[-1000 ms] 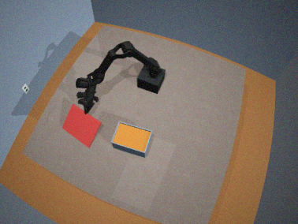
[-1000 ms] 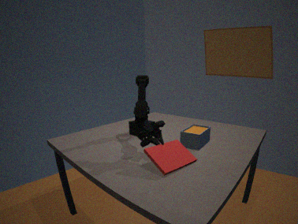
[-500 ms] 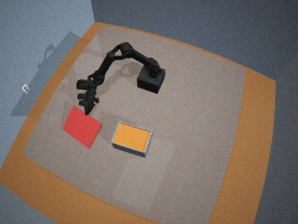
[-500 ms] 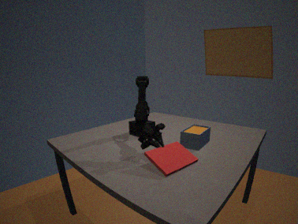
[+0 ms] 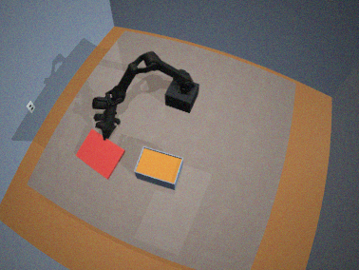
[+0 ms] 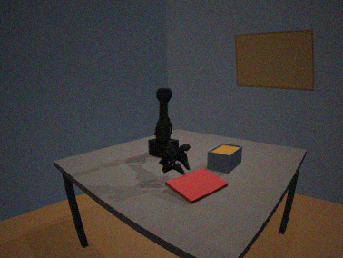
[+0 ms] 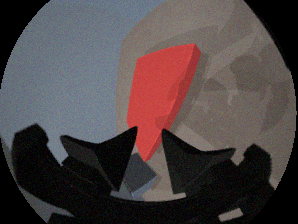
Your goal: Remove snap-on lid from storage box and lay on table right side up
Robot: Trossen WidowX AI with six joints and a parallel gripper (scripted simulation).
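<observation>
Now: gripper tip 70 mm short of the red lid, 30 mm to the left of it and 30 mm above it. The rest, counted from my gripper tip: storage box 300 mm to the left, 90 mm ahead, 10 mm below.
</observation>
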